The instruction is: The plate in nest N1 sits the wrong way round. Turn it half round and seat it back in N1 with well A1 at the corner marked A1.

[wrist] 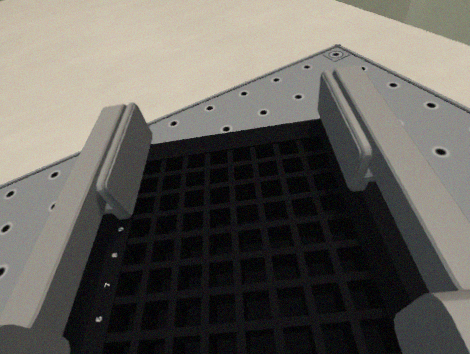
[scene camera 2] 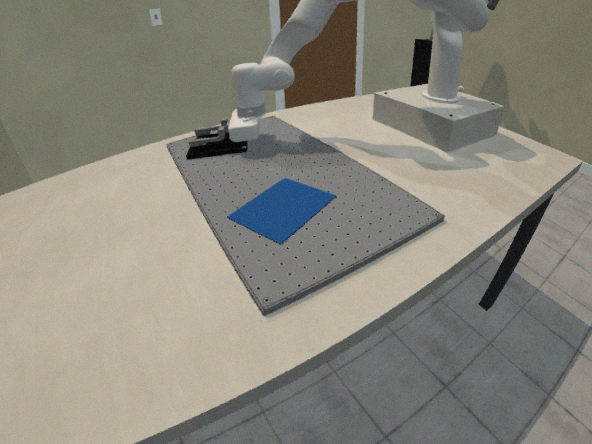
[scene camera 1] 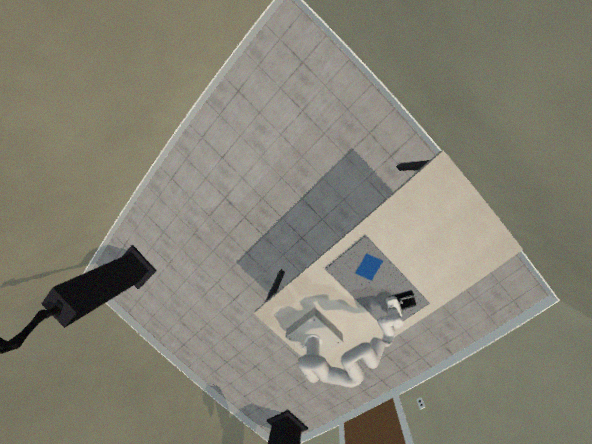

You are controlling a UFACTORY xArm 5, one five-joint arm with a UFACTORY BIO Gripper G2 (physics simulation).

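Note:
The black plate [scene camera 1: 408, 292] [scene camera 2: 220, 150] [wrist: 237, 220] lies low at the far end of the pegboard, where the black nest is hard to tell from it. In the wrist view, its wells show with the numbers 6 to 9 along the left, 9 farther away. Well A1 and the corner mark A1 do not show. My gripper [scene camera 1: 411, 299] [scene camera 2: 195, 138] [wrist: 235, 145] is shut to its narrowest, its two pads still apart with nothing held. The pads stand over the plate's two long sides and hide parts of them. Whether they touch its top, I cannot tell.
The grey pegboard [scene camera 1: 345, 267] [scene camera 2: 350, 235] [wrist: 263, 100] lies on the beige table [scene camera 1: 450, 215] [scene camera 2: 100, 280] [wrist: 125, 55]. A flat blue square [scene camera 1: 369, 266] [scene camera 2: 282, 210] lies on the pegboard. The arm's grey base block [scene camera 2: 415, 120] stands on the table.

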